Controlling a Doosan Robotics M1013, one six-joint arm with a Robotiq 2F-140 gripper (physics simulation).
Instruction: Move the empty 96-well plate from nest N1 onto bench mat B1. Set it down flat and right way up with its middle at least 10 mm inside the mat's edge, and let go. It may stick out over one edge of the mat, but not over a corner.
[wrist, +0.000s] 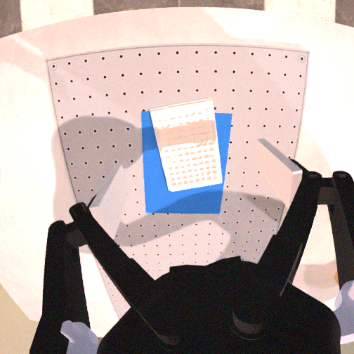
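The white 96-well plate (192, 165) lies on the blue bench mat (155, 197), wells facing up, turned slightly relative to the mat. Its far short end sticks out a little over the mat's far edge; its near end lies inside the mat. A shadow band crosses its wells. My gripper (190, 165) is open wide and empty, with one finger pad to the left of the plate and the other to the right, both well apart from it and nearer to the camera. Nest N1 does not show in the wrist view.
The mat lies on a pale perforated board (185, 80) with rows of small holes. The board rests on a white rounded table top (25, 125). A small orange thing (336, 277) shows at the right edge, partly behind the gripper linkage. A tiled floor shows at the far side.
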